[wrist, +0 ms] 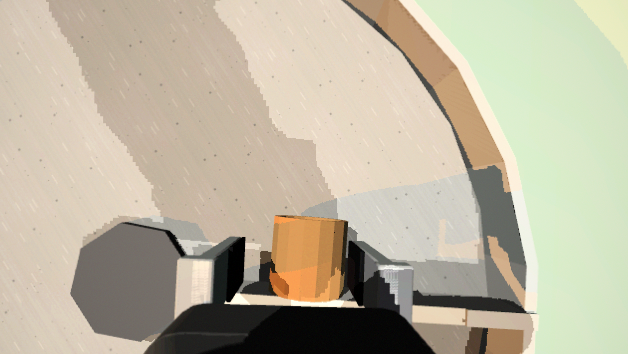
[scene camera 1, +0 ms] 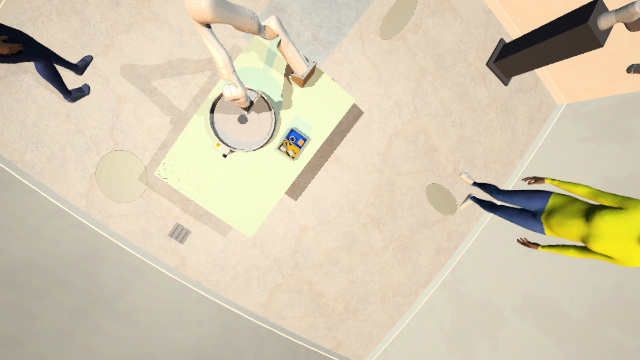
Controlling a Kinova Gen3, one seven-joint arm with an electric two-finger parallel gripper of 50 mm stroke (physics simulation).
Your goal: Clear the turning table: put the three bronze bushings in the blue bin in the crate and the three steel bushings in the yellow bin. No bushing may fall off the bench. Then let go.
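Frame: origin at the arm's base, x ahead, y left, z up, level; centimetres.
Seen in the pictures: gripper, fingertip midpoint: [wrist: 296, 261]; arm's base, link origin: [scene camera 1: 301, 69].
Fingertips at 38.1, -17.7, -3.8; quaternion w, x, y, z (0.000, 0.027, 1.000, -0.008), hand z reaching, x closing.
Note:
Pixels of each thing's top centre, then the offset from my fingertips to it, as dx, dy, dz. "spot": a spot on its surface instead. Level surfaces: height alone.
- bronze bushing, top centre: [wrist: 309, 260] -0.6, -0.1, +0.6
- turning table, top centre: [wrist: 130, 281] [scene camera 1: 242, 119] +9.0, +1.3, -2.5
- pale bar, surface spot: [wrist: 440, 315] spot: -7.0, +2.8, +0.0
- crate, top centre: [scene camera 1: 292, 144] +4.8, +37.7, -3.6
- blue bin, surface spot: [scene camera 1: 299, 134] spot: -3.5, +38.1, -6.2
- yellow bin, surface spot: [scene camera 1: 297, 149] spot: +6.1, +42.5, -8.0
- raised rim, surface spot: [wrist: 475, 135] spot: -9.9, -6.4, -1.5
- dark grey hub, top centre: [wrist: 130, 281] [scene camera 1: 242, 119] +9.0, +1.3, -2.5
- green bench, surface height: dz -8.6
A bronze bushing [wrist: 309, 255] is on the turning table [scene camera 1: 252, 136] [wrist: 165, 125], beside a pale bar [wrist: 440, 315]. My gripper [wrist: 296, 261] [scene camera 1: 248, 107] is open around this bushing, one finger on each side; a gap shows on the left and the right finger is very near. In the scene view, the arm hides the bushing. The crate [scene camera 1: 303, 148] holds the blue bin [scene camera 1: 299, 134] and the yellow bin [scene camera 1: 297, 149]. Small orange and ring-shaped pieces show in the blue bin, and small pale pieces in the yellow bin; their exact number is too small to tell.
The turning table has a raised rim [wrist: 475, 135] and a dark grey hub [scene camera 1: 242, 119] [wrist: 125, 285] left of the fingers. The crate stands on the green bench [scene camera 1: 250, 200]. A brown box-like base [scene camera 1: 303, 76] is near the back. A person in yellow [scene camera 1: 590, 220] is at the right.

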